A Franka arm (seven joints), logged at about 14 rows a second.
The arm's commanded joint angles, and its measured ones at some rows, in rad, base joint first. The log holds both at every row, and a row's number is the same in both.
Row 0, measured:
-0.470 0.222 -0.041 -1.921 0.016 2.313 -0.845
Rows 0 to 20, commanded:
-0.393 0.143 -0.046 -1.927 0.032 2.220 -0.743
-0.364 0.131 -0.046 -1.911 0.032 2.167 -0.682
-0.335 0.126 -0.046 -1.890 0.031 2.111 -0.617
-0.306 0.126 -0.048 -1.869 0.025 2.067 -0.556
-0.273 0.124 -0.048 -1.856 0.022 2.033 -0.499
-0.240 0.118 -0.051 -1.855 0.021 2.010 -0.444
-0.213 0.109 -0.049 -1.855 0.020 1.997 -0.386
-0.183 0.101 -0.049 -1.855 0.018 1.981 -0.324
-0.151 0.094 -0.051 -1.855 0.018 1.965 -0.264
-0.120 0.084 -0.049 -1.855 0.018 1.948 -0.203
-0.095 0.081 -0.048 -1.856 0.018 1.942 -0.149
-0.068 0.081 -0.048 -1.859 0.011 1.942 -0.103
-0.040 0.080 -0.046 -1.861 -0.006 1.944 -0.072
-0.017 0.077 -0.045 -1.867 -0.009 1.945 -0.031
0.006 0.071 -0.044 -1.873 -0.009 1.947 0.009
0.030 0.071 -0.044 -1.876 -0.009 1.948 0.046
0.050 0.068 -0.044 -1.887 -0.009 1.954 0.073
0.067 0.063 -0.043 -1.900 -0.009 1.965 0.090
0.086 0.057 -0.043 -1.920 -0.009 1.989 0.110
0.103 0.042 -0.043 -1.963 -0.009 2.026 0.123
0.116 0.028 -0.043 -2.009 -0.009 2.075 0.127
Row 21, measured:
0.085 0.087 -0.035 -1.900 0.006 1.993 0.094
